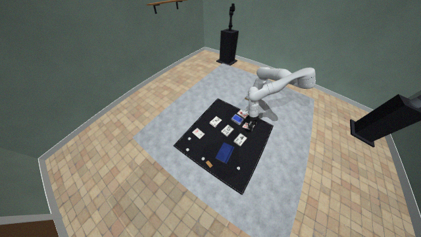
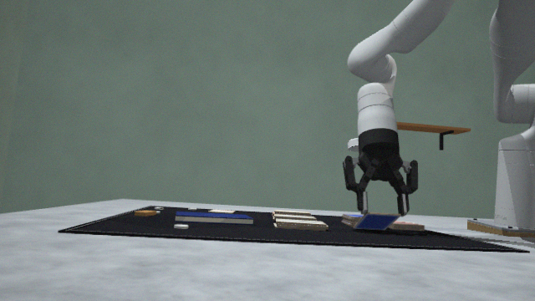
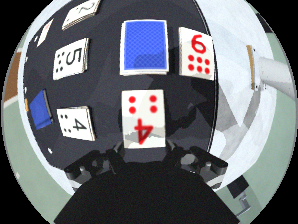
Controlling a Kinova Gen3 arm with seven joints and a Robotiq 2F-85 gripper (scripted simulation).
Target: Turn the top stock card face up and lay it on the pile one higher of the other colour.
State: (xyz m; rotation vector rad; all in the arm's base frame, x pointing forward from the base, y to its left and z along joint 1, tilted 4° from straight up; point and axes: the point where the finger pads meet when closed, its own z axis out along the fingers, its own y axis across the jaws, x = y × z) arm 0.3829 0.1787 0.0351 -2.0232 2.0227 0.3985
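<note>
Now: hand 4 cm to the left of the blue-backed card and 3 cm above it.
</note>
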